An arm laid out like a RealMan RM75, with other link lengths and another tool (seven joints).
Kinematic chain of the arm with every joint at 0, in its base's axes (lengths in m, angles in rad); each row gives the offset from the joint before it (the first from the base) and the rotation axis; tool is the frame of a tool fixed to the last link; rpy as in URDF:
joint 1: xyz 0 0 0.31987 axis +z
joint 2: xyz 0 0 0 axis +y
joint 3: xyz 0 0 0.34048 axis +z
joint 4: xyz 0 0 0 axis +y
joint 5: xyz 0 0 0.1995 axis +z
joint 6: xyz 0 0 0 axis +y
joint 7: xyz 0 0 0.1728 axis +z
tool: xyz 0.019 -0.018 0.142 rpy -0.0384 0 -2.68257
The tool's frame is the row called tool.
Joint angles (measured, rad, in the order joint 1, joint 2, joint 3, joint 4, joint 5, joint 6, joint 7), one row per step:
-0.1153 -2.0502 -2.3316 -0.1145 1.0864 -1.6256 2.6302
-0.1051 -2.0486 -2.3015 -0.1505 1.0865 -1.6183 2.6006
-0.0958 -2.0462 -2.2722 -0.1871 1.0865 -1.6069 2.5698
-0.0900 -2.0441 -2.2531 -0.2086 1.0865 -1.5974 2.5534
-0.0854 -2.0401 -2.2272 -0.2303 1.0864 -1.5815 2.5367
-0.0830 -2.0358 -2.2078 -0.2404 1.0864 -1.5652 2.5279
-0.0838 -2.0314 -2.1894 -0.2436 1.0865 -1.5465 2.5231
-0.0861 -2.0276 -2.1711 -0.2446 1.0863 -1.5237 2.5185
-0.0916 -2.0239 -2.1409 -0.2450 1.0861 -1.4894 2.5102
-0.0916 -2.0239 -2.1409 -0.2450 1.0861 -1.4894 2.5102
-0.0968 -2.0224 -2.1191 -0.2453 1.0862 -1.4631 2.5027
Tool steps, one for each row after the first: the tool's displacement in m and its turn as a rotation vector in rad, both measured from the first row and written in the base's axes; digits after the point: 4 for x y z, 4 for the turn. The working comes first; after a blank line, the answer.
Tool pose at each row, in the base's axes (x y z in m, rotation vector in rad; the steps are taken from these numbers as rounded here):
-0.3700 0.3640 0.0352 -0.1289 2.1067 1.5674
-0.3680 0.3622 0.0327 -0.1205 2.1256 1.5357
-0.3667 0.3612 0.0303 -0.1148 2.1461 1.5056
-0.3666 0.3606 0.0282 -0.1114 2.1622 1.4881
-0.3674 0.3604 0.0244 -0.1086 2.1875 1.4656
-0.3701 0.3603 0.0205 -0.1117 2.2113 1.4510
-0.3736 0.3608 0.0156 -0.1179 2.2370 1.4372
-0.3780 0.3618 0.0098 -0.1285 2.2646 1.4243
-0.3832 0.3633 -0.0006 -0.1451 2.3055 1.3989
-0.3832 0.3633 -0.0006 -0.1451 2.3055 1.3989
-0.3868 0.3646 -0.0086 -0.1587 2.3347 1.3794

0.0020 -0.0018 -0.0025 -0.0244 0.0035 -0.0133
0.0033 -0.0028 -0.0049 -0.0492 0.0080 -0.0234
0.0034 -0.0034 -0.0070 -0.0655 0.0138 -0.0276
0.0026 -0.0036 -0.0108 -0.0887 0.0242 -0.0303
-0.0001 -0.0037 -0.0147 -0.1079 0.0346 -0.0262
-0.0036 -0.0032 -0.0196 -0.1279 0.0455 -0.0190
-0.0080 -0.0022 -0.0254 -0.1489 0.0567 -0.0080
-0.0132 -0.0007 -0.0358 -0.1834 0.0709 0.0063
-0.0132 -0.0007 -0.0358 -0.1834 0.0709 0.0063
-0.0168 0.0006 -0.0438 -0.2089 0.0802 0.0172

